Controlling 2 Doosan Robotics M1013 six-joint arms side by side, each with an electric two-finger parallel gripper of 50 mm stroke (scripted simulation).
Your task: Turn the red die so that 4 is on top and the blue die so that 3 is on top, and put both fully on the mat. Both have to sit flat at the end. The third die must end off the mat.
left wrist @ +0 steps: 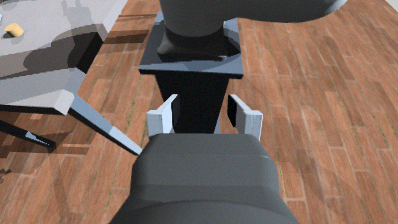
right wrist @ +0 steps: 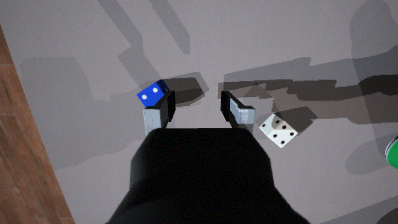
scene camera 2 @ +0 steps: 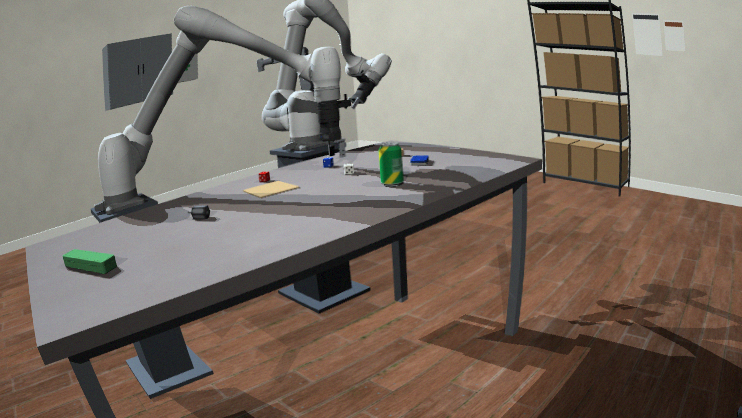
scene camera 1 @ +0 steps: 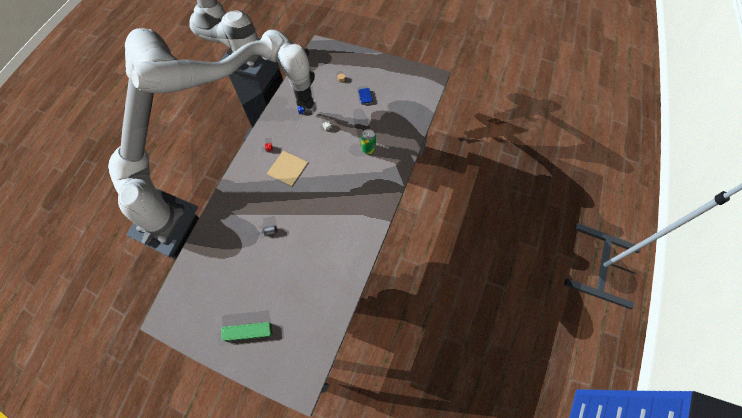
Observation:
The pictures show: the left gripper, the right gripper, a tan mat, a white die and a green block.
The right gripper also shows in the right wrist view.

